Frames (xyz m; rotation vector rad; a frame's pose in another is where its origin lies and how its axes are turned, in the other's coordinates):
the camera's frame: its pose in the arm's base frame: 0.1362 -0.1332 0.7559 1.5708 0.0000 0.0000
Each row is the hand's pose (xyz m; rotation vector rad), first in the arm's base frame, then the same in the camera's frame.
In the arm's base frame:
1: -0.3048 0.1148 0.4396 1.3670 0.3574 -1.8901
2: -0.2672 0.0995 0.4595 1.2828 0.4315 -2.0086
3: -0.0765 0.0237 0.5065 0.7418 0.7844 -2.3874
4: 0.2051 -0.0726 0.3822 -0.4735 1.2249 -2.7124
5: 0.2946 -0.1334 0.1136 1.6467 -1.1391 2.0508
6: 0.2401 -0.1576 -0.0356 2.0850 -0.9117 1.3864
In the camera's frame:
1: -0.4410 -0.3163 -0.2480 0.2485 -0.9654 -1.4156
2: -0.4034 -0.2964 -0.2327 0.2355 -0.9993 -1.5461
3: -0.2127 -0.2494 -0.1569 0.0285 -1.0695 -2.1162
4: 0.0689 -0.3737 -0.0606 0.4709 1.0508 2.7813
5: 0.1584 -0.6423 0.0002 0.7386 0.5389 1.8856
6: 0.1039 -0.7915 0.0244 0.8241 0.2722 1.3176

